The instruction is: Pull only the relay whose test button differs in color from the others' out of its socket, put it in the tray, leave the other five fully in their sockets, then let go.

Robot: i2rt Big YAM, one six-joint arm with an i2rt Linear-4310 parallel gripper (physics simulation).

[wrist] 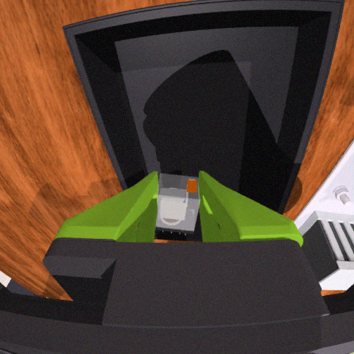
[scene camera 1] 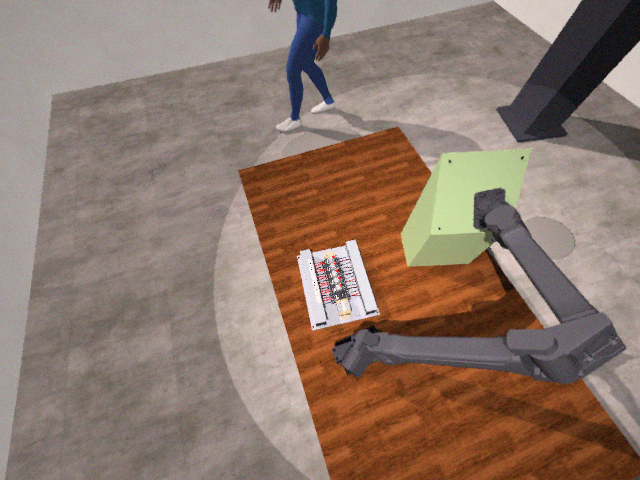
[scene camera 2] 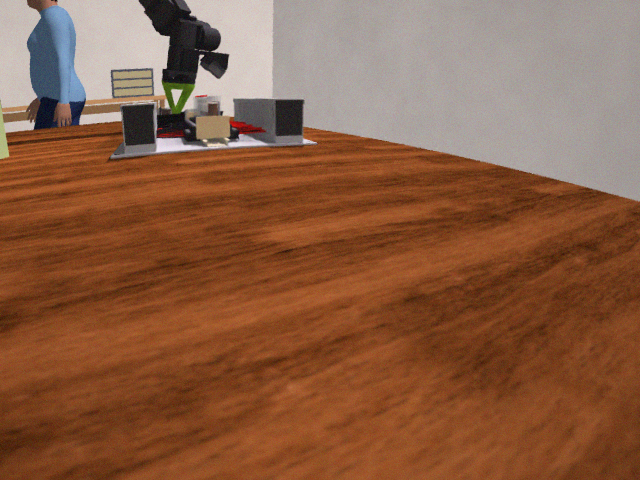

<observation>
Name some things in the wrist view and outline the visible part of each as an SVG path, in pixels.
My gripper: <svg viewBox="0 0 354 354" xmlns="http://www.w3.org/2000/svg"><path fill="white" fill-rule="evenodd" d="M0 282L0 351L6 354L349 354L354 352L354 283L346 291L322 296L320 293L322 288L301 249L303 237L301 237L294 221L225 187L205 171L199 171L198 176L199 218L202 242L154 242L158 178L157 171L152 171L130 188L79 212L79 214L67 218L60 225L58 232L42 259L42 263L73 301L13 293Z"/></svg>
A clear relay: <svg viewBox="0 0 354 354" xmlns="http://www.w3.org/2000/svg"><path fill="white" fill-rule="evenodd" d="M160 173L156 192L157 218L155 230L192 234L200 202L198 177Z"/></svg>
</observation>
